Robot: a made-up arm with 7 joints. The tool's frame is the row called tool.
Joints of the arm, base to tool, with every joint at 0 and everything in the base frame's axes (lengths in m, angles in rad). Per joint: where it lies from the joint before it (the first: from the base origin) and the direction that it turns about. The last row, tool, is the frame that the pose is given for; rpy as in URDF.
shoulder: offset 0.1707 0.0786 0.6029 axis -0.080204 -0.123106 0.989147
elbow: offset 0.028 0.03 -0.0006 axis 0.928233 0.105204 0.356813
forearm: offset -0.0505 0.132 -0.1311 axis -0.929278 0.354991 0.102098
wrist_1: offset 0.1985 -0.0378 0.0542 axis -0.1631 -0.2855 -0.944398
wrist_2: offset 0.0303 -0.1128 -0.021 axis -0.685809 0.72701 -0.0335
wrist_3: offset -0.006 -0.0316 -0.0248 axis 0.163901 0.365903 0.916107
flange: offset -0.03 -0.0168 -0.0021 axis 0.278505 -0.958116 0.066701
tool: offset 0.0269 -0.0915 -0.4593 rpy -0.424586 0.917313 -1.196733
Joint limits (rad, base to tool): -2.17..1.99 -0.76..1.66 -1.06..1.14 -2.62..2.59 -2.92..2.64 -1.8..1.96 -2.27..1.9
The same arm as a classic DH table. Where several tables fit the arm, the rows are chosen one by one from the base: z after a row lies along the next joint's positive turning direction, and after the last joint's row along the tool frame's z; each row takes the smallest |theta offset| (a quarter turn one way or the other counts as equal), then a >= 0, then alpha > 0; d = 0 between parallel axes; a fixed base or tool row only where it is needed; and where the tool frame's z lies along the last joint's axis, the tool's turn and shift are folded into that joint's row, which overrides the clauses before.
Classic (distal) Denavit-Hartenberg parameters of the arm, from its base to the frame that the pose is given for. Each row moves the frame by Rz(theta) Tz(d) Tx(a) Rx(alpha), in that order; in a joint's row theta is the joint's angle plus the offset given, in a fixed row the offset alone. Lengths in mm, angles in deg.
base (fixed): d 1673.6, theta offset -33.08, a 100.1, alpha 8.45
shoulder: d -1097.7, theta offset -48.34, a -25.1, alpha -74.6
elbow: d -10.3, theta offset -54.83, a -173.2, alpha 142.07
forearm: d -149.9, theta offset -25.35, a -9.5, alpha 92.65
wrist_1: d -41.1, theta offset 26.9, a 44.8, alpha -93.67
wrist_2: d -113.4, theta offset 3.54, a 14.7, alpha -82.94
wrist_3: d -45.4, theta offset -26.7, a 31.6, alpha -104.11
flange: d 418.9, theta offset -27.67, a -318.2, alpha 44.08
tool (fixed): d -486.7, theta offset 127.6, a 0, alpha 0
Joint limits (deg, base to tool): -124.33..114.02 -43.54..95.11 -60.73..65.32 -150.11..148.4 -167.3..151.26 -103.13..112.3 -130.06..108.86

